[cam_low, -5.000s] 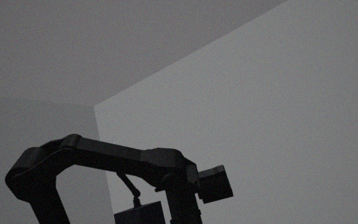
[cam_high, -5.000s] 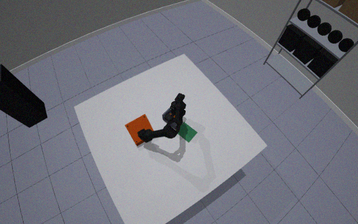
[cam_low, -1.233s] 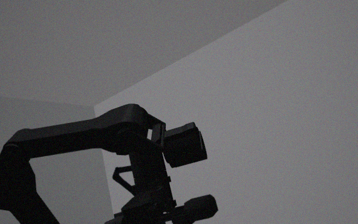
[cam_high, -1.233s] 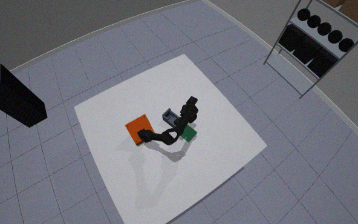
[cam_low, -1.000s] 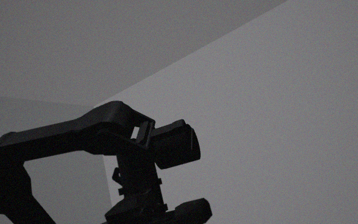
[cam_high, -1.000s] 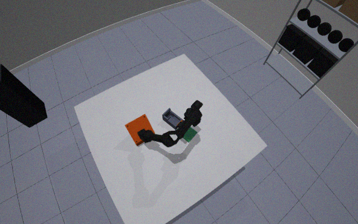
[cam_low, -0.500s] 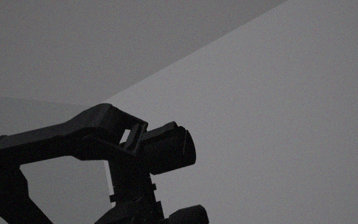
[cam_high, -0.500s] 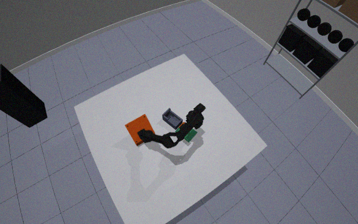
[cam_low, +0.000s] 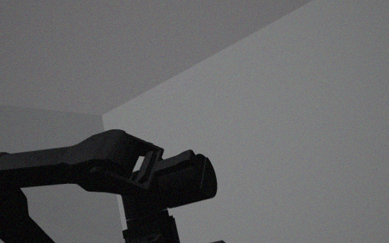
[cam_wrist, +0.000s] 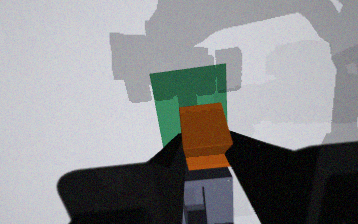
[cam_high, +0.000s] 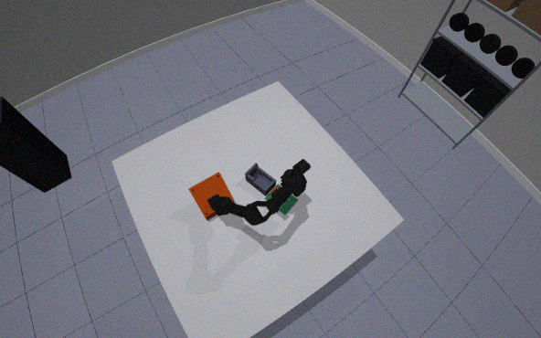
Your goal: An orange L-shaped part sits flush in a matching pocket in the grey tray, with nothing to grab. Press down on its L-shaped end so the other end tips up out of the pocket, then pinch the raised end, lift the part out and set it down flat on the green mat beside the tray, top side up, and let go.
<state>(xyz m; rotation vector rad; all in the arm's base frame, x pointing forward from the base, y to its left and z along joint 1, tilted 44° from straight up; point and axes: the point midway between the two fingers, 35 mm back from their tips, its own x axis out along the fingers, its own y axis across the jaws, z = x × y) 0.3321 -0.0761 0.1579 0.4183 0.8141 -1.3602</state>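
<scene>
Right now my gripper tip is 140 mm above the green mat, 20 mm to the right of it and 10 mm past it. Round my gripper tip: orange L-shaped part (30 mm to the left, 30 mm below, 20 mm behind).
</scene>
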